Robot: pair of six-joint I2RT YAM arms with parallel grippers.
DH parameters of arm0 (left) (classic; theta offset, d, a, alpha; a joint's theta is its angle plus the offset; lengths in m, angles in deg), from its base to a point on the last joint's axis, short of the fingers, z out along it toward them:
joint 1: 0 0.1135 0.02 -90
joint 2: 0 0 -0.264 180
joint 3: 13.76 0 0.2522 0
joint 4: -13.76 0 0.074 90
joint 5: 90 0 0 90
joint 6: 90 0.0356 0 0
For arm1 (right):
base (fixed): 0 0 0 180
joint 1: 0 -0.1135 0.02 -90
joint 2: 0 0 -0.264 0
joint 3: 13.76 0 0.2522 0
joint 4: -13.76 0 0.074 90
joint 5: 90 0 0 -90
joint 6: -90 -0.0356 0 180
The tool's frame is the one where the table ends.
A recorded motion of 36 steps. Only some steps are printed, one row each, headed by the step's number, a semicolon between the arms.
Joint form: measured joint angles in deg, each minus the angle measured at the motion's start. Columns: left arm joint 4, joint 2, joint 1, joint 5, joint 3, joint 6; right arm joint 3, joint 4, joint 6, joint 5, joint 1, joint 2.
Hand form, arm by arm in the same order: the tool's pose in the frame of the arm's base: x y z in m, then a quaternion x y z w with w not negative. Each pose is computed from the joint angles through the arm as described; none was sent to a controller.
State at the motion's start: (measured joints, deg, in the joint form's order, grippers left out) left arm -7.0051 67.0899 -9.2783 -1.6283 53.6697 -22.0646; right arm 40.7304 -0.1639 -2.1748 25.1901 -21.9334 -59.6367
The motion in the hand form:
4: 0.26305 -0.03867 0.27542 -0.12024 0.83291 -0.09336 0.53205; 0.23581 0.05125 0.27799 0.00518 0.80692 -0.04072 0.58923
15: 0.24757 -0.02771 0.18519 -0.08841 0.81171 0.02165 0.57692; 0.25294 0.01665 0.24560 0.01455 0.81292 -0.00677 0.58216
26: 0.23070 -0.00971 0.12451 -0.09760 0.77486 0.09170 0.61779; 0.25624 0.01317 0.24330 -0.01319 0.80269 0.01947 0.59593
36: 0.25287 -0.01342 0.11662 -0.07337 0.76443 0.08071 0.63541; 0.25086 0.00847 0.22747 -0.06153 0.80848 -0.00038 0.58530
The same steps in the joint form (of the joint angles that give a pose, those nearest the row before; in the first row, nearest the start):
4: 4.00 -0.09 0.00 -5.22 -8.46 0.74; -1.22 2.21 -0.26 -6.88 7.02 -0.48
15: 34.75 5.05 0.63 -14.38 -29.57 12.17; -6.05 11.52 -0.22 -19.23 17.33 -5.29
26: 71.76 22.47 3.76 -18.97 -42.45 18.47; -6.95 15.52 1.20 -25.05 18.97 -6.30
36: 80.06 31.96 3.76 -16.31 -38.56 20.44; -10.07 17.09 7.43 -27.80 20.37 -6.32

